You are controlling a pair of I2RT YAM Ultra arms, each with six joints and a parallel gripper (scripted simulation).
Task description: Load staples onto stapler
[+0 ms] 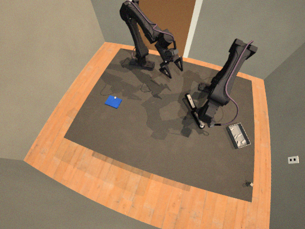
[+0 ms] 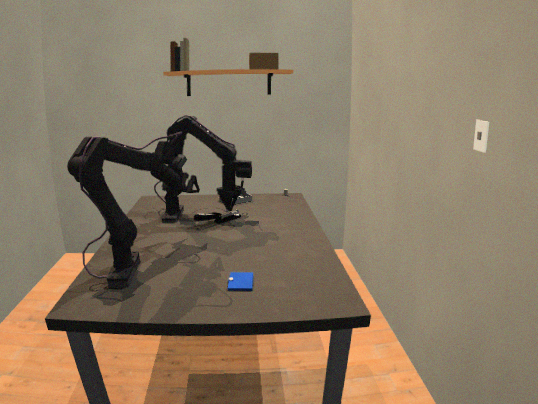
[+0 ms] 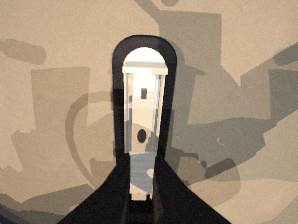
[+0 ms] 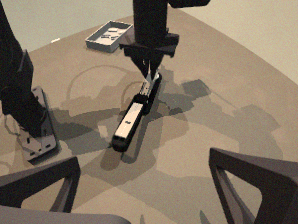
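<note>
Now: left hand 5 cm to the left of the stapler, 4 cm past it and 2 cm above it. Also, from my left hand: staple strip (right at my left hand); then blue pad (57 cm to the right, 12 cm ahead, 4 cm below); then grey tray (28 cm to the left, 4 cm below, 1 cm behind).
</note>
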